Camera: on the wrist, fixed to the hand. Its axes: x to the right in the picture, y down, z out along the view.
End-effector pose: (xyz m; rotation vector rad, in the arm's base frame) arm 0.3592 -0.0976 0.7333 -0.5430 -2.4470 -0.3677
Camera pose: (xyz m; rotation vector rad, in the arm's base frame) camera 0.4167 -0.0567 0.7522 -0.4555 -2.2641 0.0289
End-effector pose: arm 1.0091 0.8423 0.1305 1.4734 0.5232 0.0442
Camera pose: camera 1.0008 0.8694 0.1979 1.8232 0.6131 0.1452
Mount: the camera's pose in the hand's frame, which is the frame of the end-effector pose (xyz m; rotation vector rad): -0.0189 0.0649 -0.0278 0.3286 0.1540 0.0850
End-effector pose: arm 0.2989 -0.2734 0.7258 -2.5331 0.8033 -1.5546
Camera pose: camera 0.2429 -0.3148 0.7036 -2.1445 0.6006 -1.7085
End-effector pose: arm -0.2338 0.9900 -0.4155 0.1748 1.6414 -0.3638
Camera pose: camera -0.2367 1.0620 -0.4035 0.5293 1.7107 -0.5653
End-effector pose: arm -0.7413 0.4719 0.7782 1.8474 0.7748 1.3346
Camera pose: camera -0.7695 0.4259 0.8276 2.0664 1.0589 1.4872
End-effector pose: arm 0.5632 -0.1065 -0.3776 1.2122 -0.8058 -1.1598
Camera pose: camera 0.5996 -0.0836 -0.3185 1.5022 -0.9451 -0.8740
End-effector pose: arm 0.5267 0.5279 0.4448 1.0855 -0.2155 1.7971
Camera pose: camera 0.4603 0.4992 0.4345 1.1703 0.1338 2.0301
